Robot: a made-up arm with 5 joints. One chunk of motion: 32 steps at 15 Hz.
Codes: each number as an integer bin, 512 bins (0 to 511) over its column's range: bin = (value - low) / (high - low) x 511, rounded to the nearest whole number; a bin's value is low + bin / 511 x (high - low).
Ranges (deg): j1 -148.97..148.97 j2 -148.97..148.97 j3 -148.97..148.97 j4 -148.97..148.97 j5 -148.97..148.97
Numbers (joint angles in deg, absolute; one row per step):
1: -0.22 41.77 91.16 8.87 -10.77
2: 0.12 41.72 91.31 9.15 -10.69
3: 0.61 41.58 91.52 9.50 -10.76
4: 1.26 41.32 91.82 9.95 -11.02
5: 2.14 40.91 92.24 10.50 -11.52
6: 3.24 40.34 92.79 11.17 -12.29
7: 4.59 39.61 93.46 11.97 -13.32
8: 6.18 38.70 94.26 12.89 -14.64
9: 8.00 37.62 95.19 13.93 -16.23
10: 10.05 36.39 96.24 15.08 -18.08
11: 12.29 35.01 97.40 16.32 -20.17
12: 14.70 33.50 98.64 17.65 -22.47
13: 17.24 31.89 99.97 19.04 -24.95
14: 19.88 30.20 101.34 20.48 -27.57
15: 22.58 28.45 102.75 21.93 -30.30
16: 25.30 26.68 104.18 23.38 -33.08
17: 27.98 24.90 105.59 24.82 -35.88
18: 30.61 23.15 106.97 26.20 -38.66
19: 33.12 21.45 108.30 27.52 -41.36
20: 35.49 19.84 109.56 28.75 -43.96
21: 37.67 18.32 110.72 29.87 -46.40
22: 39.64 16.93 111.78 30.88 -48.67
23: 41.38 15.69 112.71 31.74 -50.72
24: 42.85 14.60 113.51 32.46 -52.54
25: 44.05 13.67 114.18 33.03 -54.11
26: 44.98 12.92 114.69 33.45 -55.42
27: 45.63 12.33 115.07 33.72 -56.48
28: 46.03 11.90 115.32 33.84 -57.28
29: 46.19 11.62 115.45 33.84 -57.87
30: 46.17 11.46 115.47 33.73 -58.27
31: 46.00 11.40 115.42 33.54 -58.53
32: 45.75 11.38 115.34 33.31 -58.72
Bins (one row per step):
1: 255 327 412 271 237
2: 256 327 412 271 237
3: 257 327 412 272 237
4: 258 326 413 273 237
5: 259 326 414 274 236
6: 261 325 415 275 234
7: 263 323 416 276 233
8: 266 322 417 278 230
9: 269 320 419 279 228
10: 273 318 421 281 224
11: 277 316 423 283 221
12: 281 313 425 286 217
13: 285 310 427 288 213
14: 290 307 429 291 208
15: 294 304 432 293 204
16: 299 301 434 296 199
17: 303 298 437 298 194
18: 308 295 439 300 189
19: 312 292 441 303 185
20: 316 290 443 305 180
21: 320 287 445 307 176
22: 323 285 447 308 172
23: 326 282 449 310 169
24: 329 281 450 311 165
25: 331 279 451 312 163
26: 333 278 452 313 160
27: 334 277 453 313 159
28: 334 276 453 314 157
29: 335 275 454 314 156
30: 335 275 454 313 156
31: 334 275 453 313 155
32: 334 275 453 313 155

